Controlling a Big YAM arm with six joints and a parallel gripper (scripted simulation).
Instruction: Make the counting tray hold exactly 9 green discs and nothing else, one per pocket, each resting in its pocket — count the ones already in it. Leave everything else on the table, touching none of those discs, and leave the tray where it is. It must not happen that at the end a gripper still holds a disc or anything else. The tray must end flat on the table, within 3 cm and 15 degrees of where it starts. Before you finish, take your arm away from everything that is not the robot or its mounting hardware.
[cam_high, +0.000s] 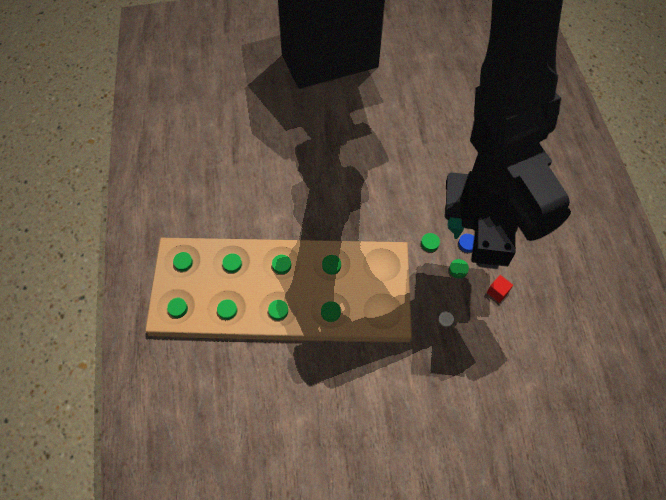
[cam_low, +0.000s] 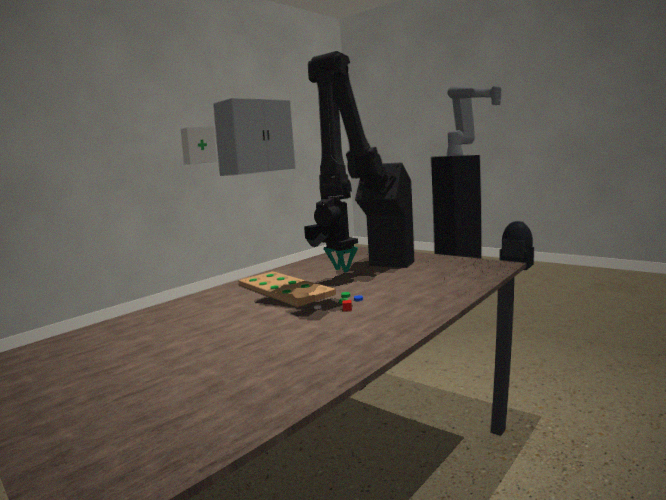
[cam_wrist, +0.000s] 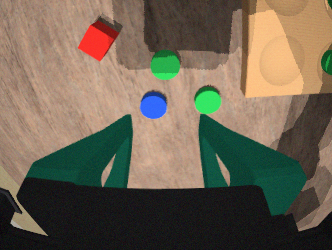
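The blue disc lies 100 mm below my hand, 50 mm behind it and 10 mm to the left of it. From my hand the other things lie so: white disc 110 mm below, 90 mm ahead; counting tray 250 mm to the right, 110 mm ahead, 100 mm below; red cube 100 mm below, 70 mm to the left, 20 mm ahead.
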